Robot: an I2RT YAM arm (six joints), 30 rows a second.
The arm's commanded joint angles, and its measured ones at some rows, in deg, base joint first. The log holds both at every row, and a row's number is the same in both.
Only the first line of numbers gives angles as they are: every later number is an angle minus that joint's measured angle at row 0.
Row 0, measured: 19.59 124.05 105.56 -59.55 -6.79 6.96
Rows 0 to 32, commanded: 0.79 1.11 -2.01 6.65 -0.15 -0.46; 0.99 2.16 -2.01 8.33 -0.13 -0.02; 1.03 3.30 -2.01 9.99 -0.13 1.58; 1.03 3.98 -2.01 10.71 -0.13 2.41; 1.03 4.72 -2.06 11.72 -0.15 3.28; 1.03 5.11 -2.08 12.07 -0.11 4.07; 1.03 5.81 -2.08 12.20 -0.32 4.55; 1.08 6.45 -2.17 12.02 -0.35 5.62; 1.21 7.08 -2.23 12.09 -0.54 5.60; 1.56 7.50 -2.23 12.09 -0.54 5.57; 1.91 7.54 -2.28 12.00 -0.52 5.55; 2.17 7.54 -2.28 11.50 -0.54 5.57; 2.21 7.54 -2.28 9.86 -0.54 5.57; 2.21 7.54 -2.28 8.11 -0.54 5.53; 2.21 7.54 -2.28 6.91 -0.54 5.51; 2.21 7.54 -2.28 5.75 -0.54 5.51; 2.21 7.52 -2.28 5.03 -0.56 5.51; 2.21 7.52 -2.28 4.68 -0.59 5.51; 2.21 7.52 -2.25 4.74 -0.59 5.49; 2.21 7.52 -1.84 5.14 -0.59 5.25; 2.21 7.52 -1.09 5.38 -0.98 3.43; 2.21 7.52 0.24 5.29 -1.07 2.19; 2.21 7.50 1.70 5.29 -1.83 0.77; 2.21 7.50 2.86 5.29 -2.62 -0.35; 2.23 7.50 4.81 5.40 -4.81 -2.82; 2.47 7.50 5.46 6.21 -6.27 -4.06; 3.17 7.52 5.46 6.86 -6.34 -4.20; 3.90 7.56 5.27 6.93 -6.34 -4.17; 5.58 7.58 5.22 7.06 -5.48 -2.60; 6.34 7.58 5.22 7.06 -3.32 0.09; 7.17 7.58 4.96 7.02 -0.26 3.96; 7.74 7.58 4.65 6.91 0.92 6.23; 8.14 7.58 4.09 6.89 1.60 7.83
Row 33, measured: 6.85 6.97 4.33 7.08 -2.42 1.68
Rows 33 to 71, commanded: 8.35 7.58 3.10 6.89 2.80 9.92; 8.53 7.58 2.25 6.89 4.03 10.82; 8.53 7.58 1.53 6.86 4.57 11.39; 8.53 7.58 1.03 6.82 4.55 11.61; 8.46 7.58 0.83 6.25 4.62 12.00; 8.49 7.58 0.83 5.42 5.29 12.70; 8.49 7.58 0.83 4.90 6.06 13.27; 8.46 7.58 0.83 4.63 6.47 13.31; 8.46 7.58 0.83 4.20 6.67 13.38; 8.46 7.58 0.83 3.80 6.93 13.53; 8.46 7.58 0.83 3.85 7.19 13.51; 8.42 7.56 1.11 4.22 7.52 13.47; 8.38 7.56 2.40 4.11 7.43 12.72; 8.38 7.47 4.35 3.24 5.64 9.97; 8.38 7.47 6.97 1.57 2.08 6.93; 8.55 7.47 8.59 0.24 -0.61 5.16; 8.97 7.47 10.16 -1.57 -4.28 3.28; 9.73 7.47 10.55 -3.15 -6.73 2.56; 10.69 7.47 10.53 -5.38 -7.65 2.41; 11.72 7.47 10.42 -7.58 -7.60 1.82; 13.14 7.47 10.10 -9.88 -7.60 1.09; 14.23 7.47 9.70 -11.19 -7.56 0.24; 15.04 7.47 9.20 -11.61 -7.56 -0.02; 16.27 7.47 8.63 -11.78 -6.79 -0.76; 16.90 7.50 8.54 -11.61 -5.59 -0.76; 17.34 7.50 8.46 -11.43 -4.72 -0.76; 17.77 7.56 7.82 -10.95 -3.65 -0.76; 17.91 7.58 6.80 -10.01 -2.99 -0.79; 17.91 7.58 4.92 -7.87 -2.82 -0.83; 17.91 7.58 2.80 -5.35 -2.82 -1.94; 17.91 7.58 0.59 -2.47 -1.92 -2.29; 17.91 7.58 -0.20 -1.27 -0.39 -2.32; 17.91 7.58 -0.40 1.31 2.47 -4.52; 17.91 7.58 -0.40 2.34 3.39 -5.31; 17.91 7.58 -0.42 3.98 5.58 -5.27; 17.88 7.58 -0.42 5.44 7.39 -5.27; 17.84 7.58 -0.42 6.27 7.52 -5.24; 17.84 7.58 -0.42 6.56 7.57 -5.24; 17.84 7.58 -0.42 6.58 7.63 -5.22
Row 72, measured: 17.80 7.47 -0.11 6.25 5.51 -4.57
